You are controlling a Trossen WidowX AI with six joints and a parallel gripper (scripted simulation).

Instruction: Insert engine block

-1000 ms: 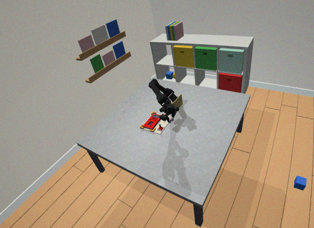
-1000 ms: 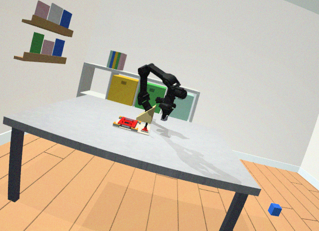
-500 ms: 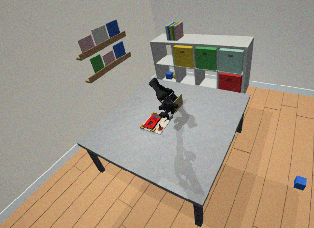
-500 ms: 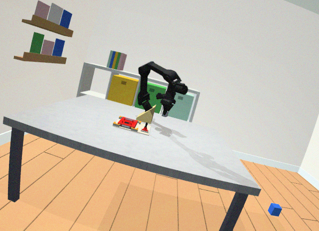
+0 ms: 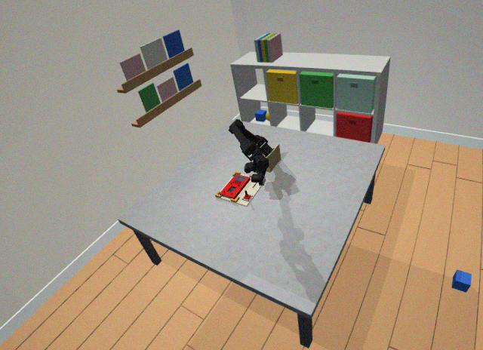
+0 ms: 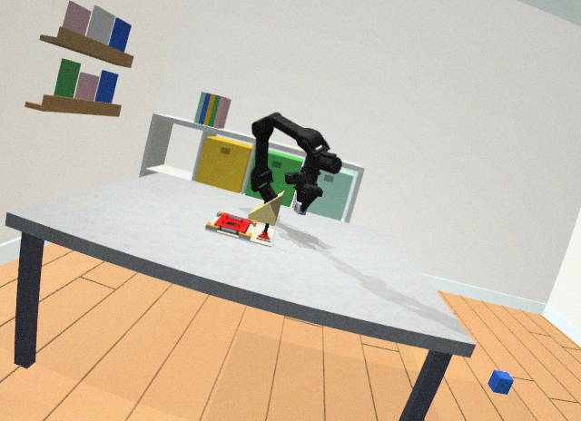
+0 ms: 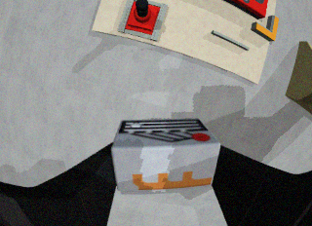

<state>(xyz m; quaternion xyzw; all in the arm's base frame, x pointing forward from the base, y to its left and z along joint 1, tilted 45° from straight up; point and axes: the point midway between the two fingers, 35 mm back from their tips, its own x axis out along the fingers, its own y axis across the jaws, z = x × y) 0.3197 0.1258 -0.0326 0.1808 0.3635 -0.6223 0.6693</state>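
Now: gripper tip right at the engine block. Also, from my gripper tip: beige base plate (2 cm behind, 20 cm to the right, 12 cm below).
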